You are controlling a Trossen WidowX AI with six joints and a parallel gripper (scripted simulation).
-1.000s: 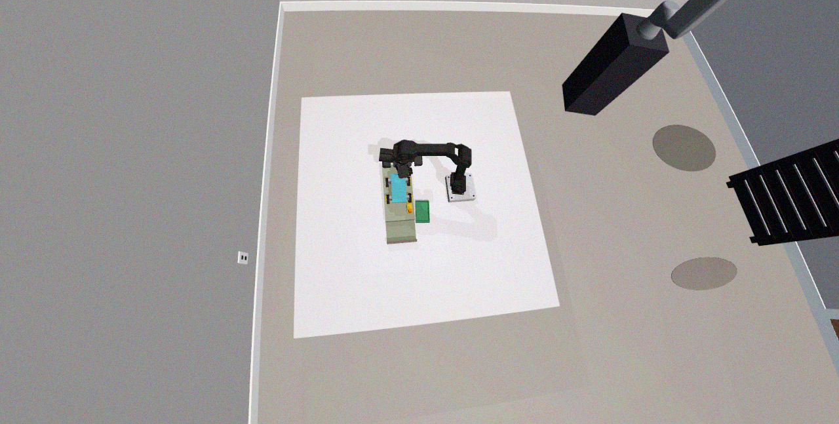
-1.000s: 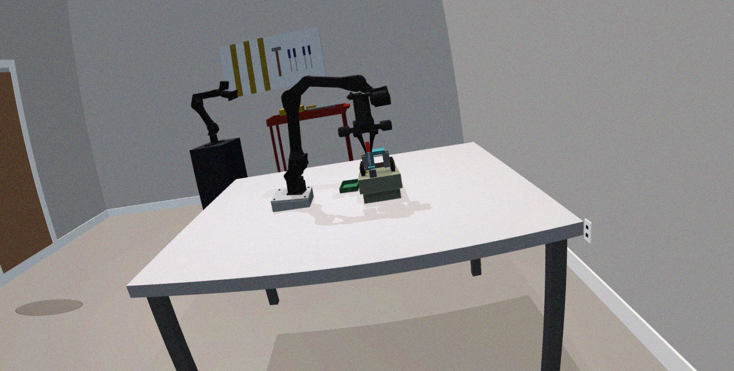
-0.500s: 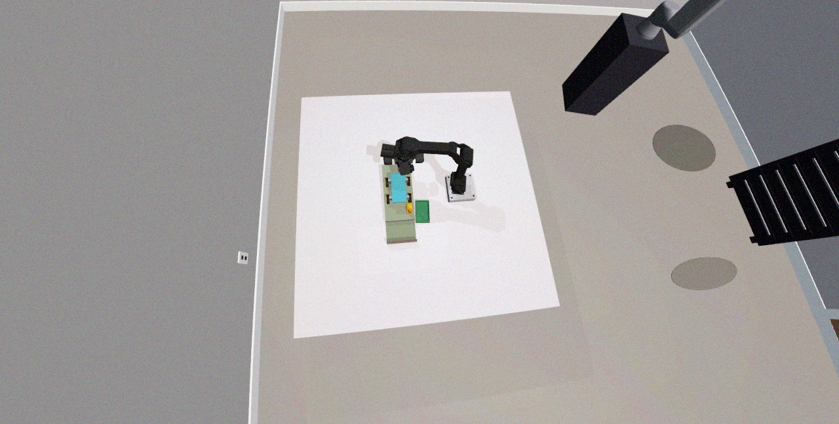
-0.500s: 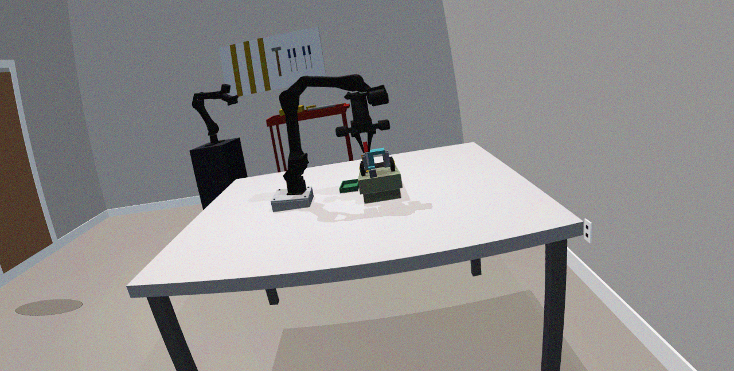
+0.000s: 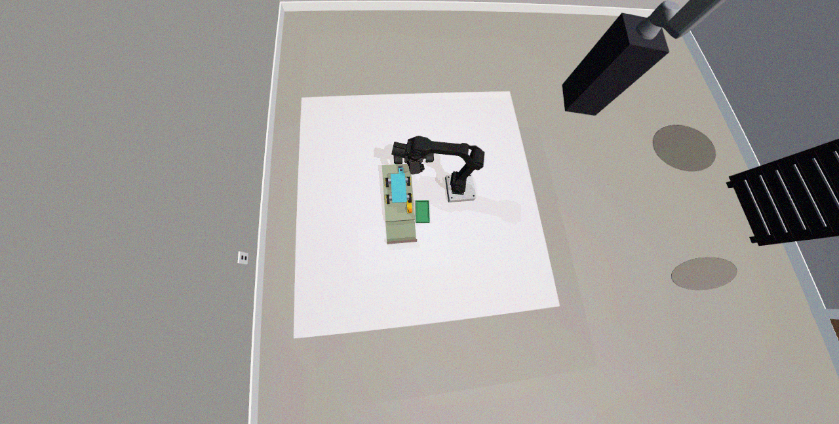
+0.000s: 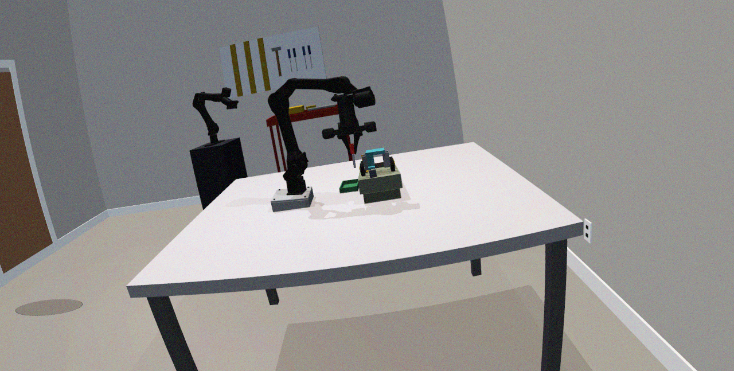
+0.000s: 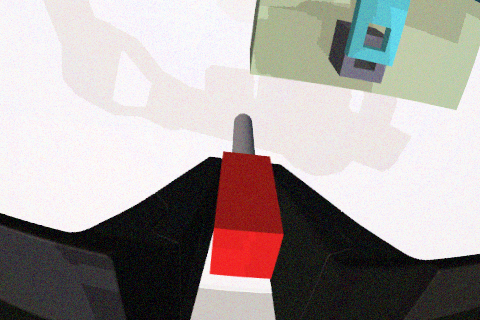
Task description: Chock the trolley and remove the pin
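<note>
Right now my gripper tip is 22 cm to the right of the green tray, 18 cm above it and 9 cm past it. Also, from my gripper tip: cyan trolley 14 cm to the left, 7 cm below, 5 cm ahead; then olive ramp 14 cm to the left, 13 cm below, 5 cm ahead; then red-headed stop pin right at my gripper tip.
</note>
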